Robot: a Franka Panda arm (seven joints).
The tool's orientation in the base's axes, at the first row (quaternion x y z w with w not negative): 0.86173 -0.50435 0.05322 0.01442
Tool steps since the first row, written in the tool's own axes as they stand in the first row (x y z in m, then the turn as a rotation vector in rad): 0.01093 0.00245 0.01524 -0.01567 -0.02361 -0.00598; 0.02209 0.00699 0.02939 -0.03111 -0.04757 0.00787; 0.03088 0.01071 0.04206 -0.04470 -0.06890 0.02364; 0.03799 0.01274 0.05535 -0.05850 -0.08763 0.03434; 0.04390 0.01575 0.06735 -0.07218 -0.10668 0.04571; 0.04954 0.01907 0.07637 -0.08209 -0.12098 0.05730; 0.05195 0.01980 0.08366 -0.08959 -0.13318 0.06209; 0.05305 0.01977 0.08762 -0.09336 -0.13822 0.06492; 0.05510 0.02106 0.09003 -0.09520 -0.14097 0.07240; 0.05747 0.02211 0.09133 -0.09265 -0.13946 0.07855; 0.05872 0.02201 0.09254 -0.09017 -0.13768 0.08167; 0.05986 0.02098 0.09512 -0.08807 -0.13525 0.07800
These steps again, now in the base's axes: 0.00435 -0.01188 -0.01406 0.01249 0.02566 0.00496; 0.00691 -0.02491 -0.02707 0.02692 0.04973 -0.00976; 0.00892 -0.03535 -0.03883 0.04011 0.07075 -0.02626; 0.01163 -0.04356 -0.05134 0.05055 0.09108 -0.03782; 0.01280 -0.05111 -0.06273 0.06137 0.11140 -0.05003; 0.01334 -0.05834 -0.07119 0.06991 0.12611 -0.06219; 0.01444 -0.06137 -0.07820 0.07726 0.13823 -0.06739; 0.01531 -0.06262 -0.08202 0.08003 0.14375 -0.07046; 0.01537 -0.06522 -0.08423 0.08211 0.14611 -0.07801; 0.01570 -0.06789 -0.08530 0.08251 0.14268 -0.08390; 0.01649 -0.06902 -0.08637 0.08241 0.13941 -0.08679; 0.01814 -0.06971 -0.08879 0.08103 0.13668 -0.08299
